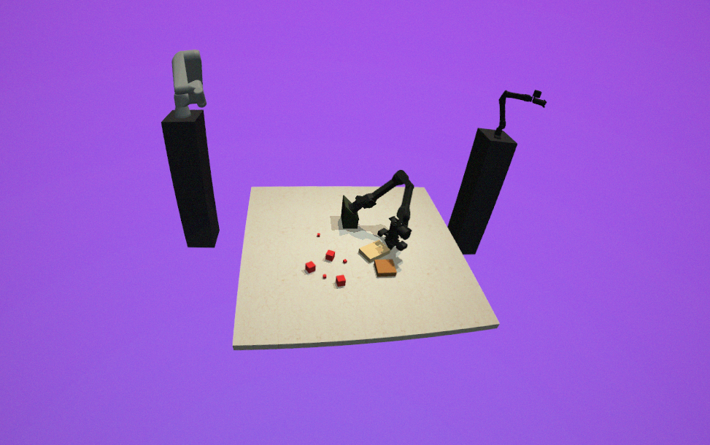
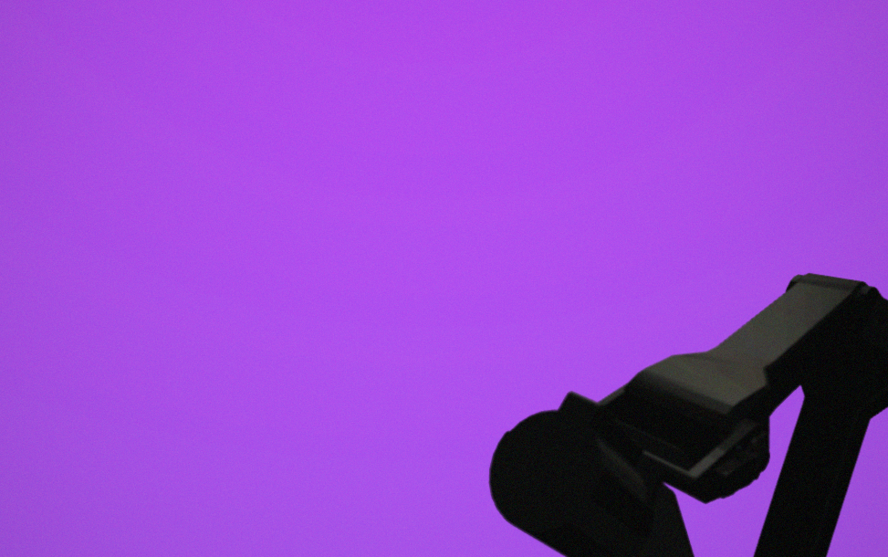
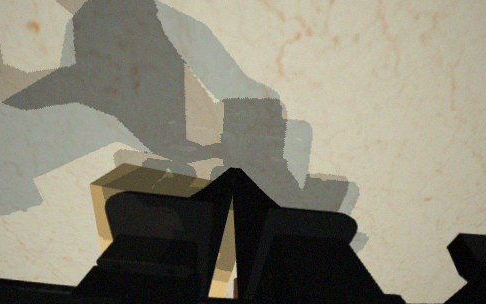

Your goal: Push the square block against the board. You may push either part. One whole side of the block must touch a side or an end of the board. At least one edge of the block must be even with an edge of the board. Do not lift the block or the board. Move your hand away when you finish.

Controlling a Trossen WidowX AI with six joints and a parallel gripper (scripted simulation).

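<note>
My gripper tip is 20 mm short of the pale tan board, 100 mm to the left of it and 10 mm below it. From my gripper tip the other things lie so: orange piece (150 mm ahead, 60 mm to the right, 10 mm above).
</note>
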